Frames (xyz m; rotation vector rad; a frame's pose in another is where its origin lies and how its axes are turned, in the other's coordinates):
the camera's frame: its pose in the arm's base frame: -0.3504 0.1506 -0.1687 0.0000 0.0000 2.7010
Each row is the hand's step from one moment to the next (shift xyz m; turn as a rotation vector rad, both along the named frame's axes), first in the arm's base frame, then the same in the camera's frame.
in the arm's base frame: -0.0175 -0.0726 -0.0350 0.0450 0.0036 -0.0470
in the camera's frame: -0.0151 0.0731 -0.0350 -0.0392 -0.0224 -0.0470
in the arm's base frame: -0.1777 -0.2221 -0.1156 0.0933 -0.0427 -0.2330
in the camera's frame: 0.0660 0.2767 -0.1156 -0.1026 -0.0012 -0.2330
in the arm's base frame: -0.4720 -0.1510 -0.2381 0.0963 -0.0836 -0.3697
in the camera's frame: 0.3625 0.3379 -0.2381 -0.1228 0.0345 -0.3697
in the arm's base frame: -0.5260 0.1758 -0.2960 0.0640 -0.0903 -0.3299
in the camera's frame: 0.5507 0.0653 -0.2960 -0.0964 0.0544 -0.3299
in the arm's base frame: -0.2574 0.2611 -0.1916 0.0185 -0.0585 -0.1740
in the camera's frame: 0.3442 -0.1264 -0.1916 -0.0417 0.0450 -0.1740
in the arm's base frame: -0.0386 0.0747 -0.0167 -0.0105 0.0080 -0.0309
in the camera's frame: 0.0668 -0.0511 -0.0167 0.0129 -0.0028 -0.0309
